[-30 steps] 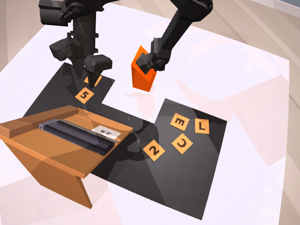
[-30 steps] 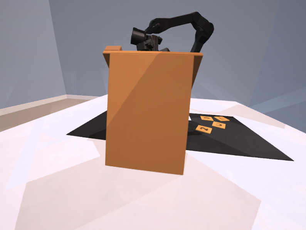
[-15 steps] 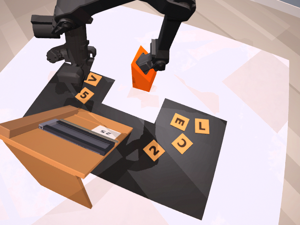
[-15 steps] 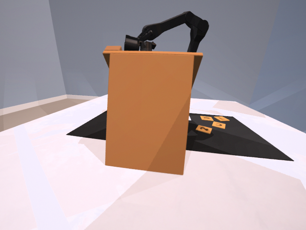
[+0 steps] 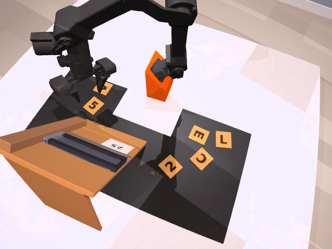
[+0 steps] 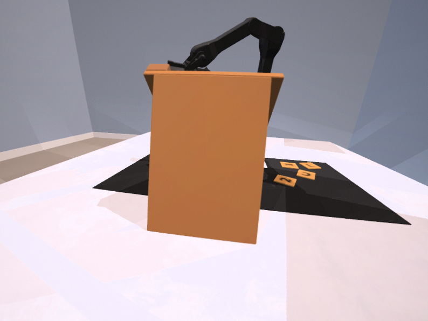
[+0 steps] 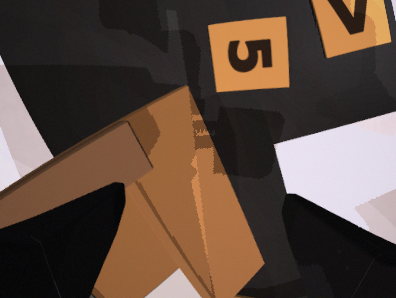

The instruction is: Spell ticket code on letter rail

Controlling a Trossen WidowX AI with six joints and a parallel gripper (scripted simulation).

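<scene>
My gripper tip is now 30 mm past the tile marked 5, 40 mm to the left of it and 120 mm above it. From my gripper tip the other things lie so: v tile 110 mm behind, 50 mm to the right, 120 mm below; black mat 160 mm to the left, 120 mm below; white ticket 100 mm ahead, 160 mm to the left, 20 mm below.
</scene>
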